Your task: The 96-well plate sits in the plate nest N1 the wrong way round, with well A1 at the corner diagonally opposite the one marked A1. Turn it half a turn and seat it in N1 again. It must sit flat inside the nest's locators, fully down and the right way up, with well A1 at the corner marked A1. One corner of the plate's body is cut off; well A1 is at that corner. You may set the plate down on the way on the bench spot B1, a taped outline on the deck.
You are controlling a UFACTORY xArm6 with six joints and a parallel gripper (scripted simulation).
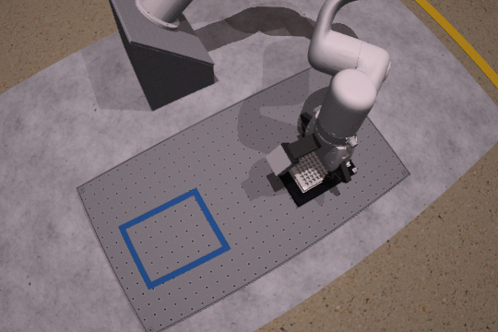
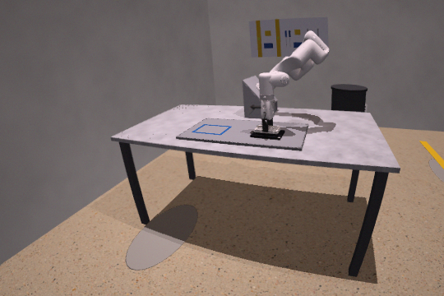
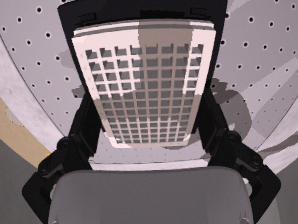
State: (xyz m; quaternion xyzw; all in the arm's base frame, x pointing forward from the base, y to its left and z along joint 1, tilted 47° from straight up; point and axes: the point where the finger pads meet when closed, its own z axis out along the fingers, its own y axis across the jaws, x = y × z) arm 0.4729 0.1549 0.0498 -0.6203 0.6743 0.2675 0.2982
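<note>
My hand is 40 mm above the black plate nest N1. From my hand the other things lie so: white A1 mark: 60 mm ahead, 70 mm to the left, 30 mm below; then white 96-well plate: 10 mm below.
</note>
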